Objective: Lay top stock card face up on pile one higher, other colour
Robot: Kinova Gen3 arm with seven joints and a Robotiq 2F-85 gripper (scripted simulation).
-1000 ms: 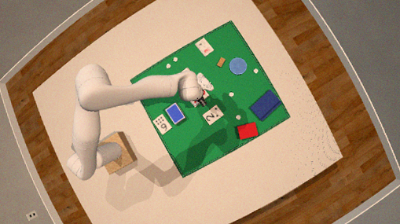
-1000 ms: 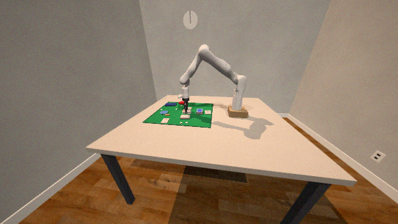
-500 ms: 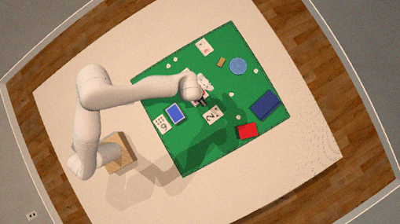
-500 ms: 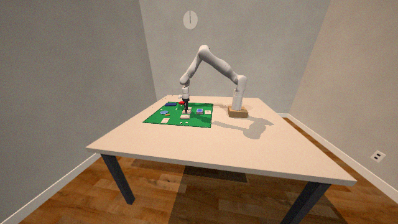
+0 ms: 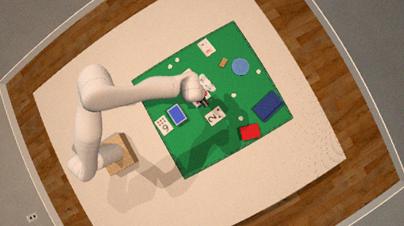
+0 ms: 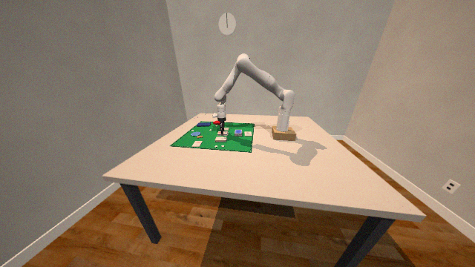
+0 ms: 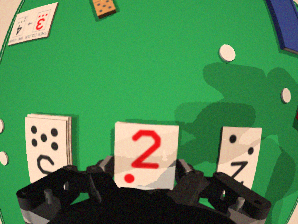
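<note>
Now: hand 40 mm short of the green mat, 40 mm above it and 30 mm to the left of it. Round my hand: red block: 280 mm to the right, 120 mm ahead, 20 mm below.
</note>
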